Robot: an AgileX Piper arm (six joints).
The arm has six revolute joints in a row. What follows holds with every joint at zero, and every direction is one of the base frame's.
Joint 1 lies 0.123 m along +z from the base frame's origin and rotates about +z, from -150 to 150 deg.
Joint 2 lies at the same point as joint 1 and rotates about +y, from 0 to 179.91 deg.
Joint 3 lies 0.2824 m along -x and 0.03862 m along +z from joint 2 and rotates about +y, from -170 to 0 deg.
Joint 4 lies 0.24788 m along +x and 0.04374 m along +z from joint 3 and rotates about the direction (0.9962, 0, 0.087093), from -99.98 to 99.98 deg.
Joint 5 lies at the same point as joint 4 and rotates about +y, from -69.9 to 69.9 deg.
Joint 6 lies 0.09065 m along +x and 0.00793 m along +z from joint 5 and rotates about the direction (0.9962, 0, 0.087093), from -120 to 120 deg.
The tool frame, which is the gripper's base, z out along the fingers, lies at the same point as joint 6; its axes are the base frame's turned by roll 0, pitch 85 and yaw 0 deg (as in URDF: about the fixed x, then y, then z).
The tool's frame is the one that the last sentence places.
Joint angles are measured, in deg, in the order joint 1, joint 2, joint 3, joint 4, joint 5, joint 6. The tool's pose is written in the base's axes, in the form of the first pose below.
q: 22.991, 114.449, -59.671, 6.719, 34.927, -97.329
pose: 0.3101, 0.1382, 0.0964, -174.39, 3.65, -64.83
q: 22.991, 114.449, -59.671, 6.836, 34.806, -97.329
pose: 0.3102, 0.1383, 0.0965, -174.27, 3.71, -64.92
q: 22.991, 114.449, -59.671, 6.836, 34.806, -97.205
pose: 0.3102, 0.1383, 0.0965, -174.28, 3.72, -65.05
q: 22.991, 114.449, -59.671, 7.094, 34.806, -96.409
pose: 0.3101, 0.1386, 0.0965, -174.33, 3.97, -66.04
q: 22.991, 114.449, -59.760, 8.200, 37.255, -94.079
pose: 0.3065, 0.1386, 0.0966, -176.87, 5.09, -69.19
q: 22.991, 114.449, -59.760, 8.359, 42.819, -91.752
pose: 0.2980, 0.1362, 0.0966, 177.35, 5.48, -71.64
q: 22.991, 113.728, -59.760, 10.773, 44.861, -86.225
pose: 0.2945, 0.1380, 0.1012, 175.21, 6.75, -78.97
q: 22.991, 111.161, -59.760, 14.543, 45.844, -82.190
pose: 0.2925, 0.1419, 0.1165, 175.49, 9.45, -85.56
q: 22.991, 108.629, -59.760, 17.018, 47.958, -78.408
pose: 0.2887, 0.1440, 0.1315, 174.48, 11.31, -90.79
